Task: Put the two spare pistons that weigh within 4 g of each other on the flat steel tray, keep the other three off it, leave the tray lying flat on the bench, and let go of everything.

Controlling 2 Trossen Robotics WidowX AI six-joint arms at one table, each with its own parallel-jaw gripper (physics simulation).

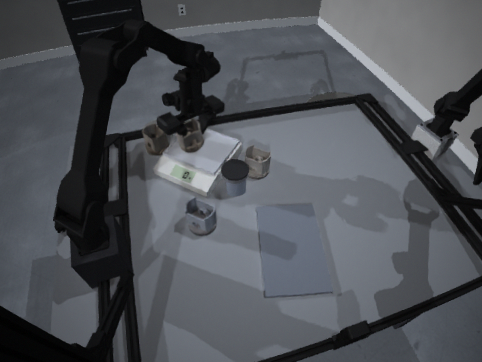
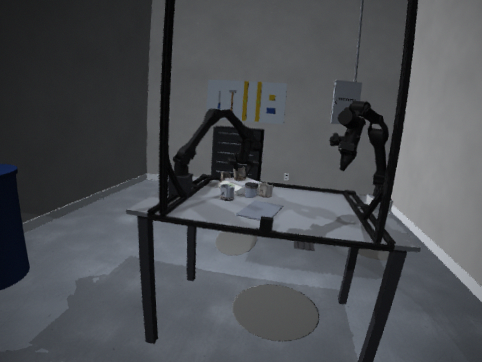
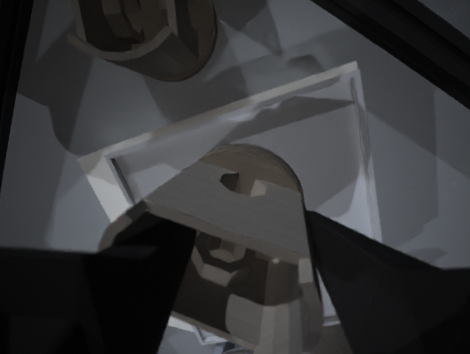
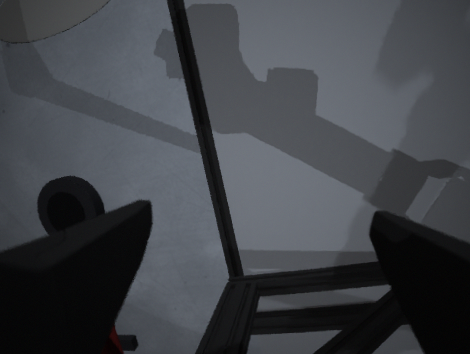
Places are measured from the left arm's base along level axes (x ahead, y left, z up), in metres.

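Pixels of known places: left gripper, fingertip midpoint: (image 1: 192, 138) (image 2: 241, 176) (image 3: 251, 215); right gripper, fingertip midpoint: (image 2: 341, 170) (image 4: 262, 218); left arm's base, link origin: (image 1: 92, 239) (image 2: 180, 174); right arm's base, link origin: (image 1: 438, 129).
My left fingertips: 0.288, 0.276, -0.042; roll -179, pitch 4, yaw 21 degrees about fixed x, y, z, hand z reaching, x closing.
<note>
Ahead of a thing's pixels: the offset from my left fingertips to its middle, as dx, dy, dz. "spot": to the spot under its first point.
My left gripper (image 1: 188, 126) (image 2: 241, 168) (image 3: 251, 215) is shut on a tan piston {-0.010, -0.005, +0.019} (image 1: 191, 141) (image 2: 240, 174) (image 3: 250, 220), upright low over the scale's pan; whether it touches is unclear. Another tan piston {-0.102, +0.078, -0.036} (image 1: 155, 140) (image 2: 226, 175) (image 3: 170, 62) stands behind left of the scale. A pale tan piston {+0.151, -0.121, -0.036} (image 1: 258, 163) (image 2: 265, 189) and a blue-grey piston with dark top {+0.072, -0.156, -0.036} (image 1: 236, 185) (image 2: 251, 190) stand right of it. A grey piston {-0.048, -0.243, -0.036} (image 1: 201, 220) (image 2: 227, 192) stands in front. The flat steel tray {+0.131, -0.384, -0.067} (image 1: 300, 277) (image 2: 260, 210) bears no piston. My right gripper (image 2: 345, 160) (image 4: 262, 218) is open and empty, raised at the right.
The white scale {spot: -0.024, -0.150, -0.043} (image 1: 200, 187) (image 3: 107, 187) shows 0 on its green display {spot: -0.060, -0.089, -0.037} (image 1: 181, 173). The dark-topped piston stands close to the scale's front right corner. A black frame (image 1: 295, 109) (image 2: 225, 228) runs around the bench edges.
</note>
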